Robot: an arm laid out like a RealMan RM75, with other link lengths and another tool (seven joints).
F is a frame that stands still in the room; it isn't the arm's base.
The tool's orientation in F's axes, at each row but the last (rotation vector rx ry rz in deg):
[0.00, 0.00, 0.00]
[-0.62, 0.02, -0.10]
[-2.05, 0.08, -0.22]
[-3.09, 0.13, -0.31]
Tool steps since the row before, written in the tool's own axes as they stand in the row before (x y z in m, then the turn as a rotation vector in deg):
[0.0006, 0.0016, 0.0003, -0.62, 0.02, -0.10]
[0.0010, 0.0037, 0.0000, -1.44, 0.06, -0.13]
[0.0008, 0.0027, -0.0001, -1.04, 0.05, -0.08]
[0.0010, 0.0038, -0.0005, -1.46, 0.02, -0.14]
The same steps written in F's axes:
[0.0006, 0.0016, 0.0003, -0.62, 0.02, -0.10]
[0.0010, 0.0037, 0.0000, -1.44, 0.06, -0.13]
[0.0008, 0.0027, -0.0002, -1.04, 0.05, -0.08]
[0.0010, 0.0038, -0.0007, -1.46, 0.02, -0.14]

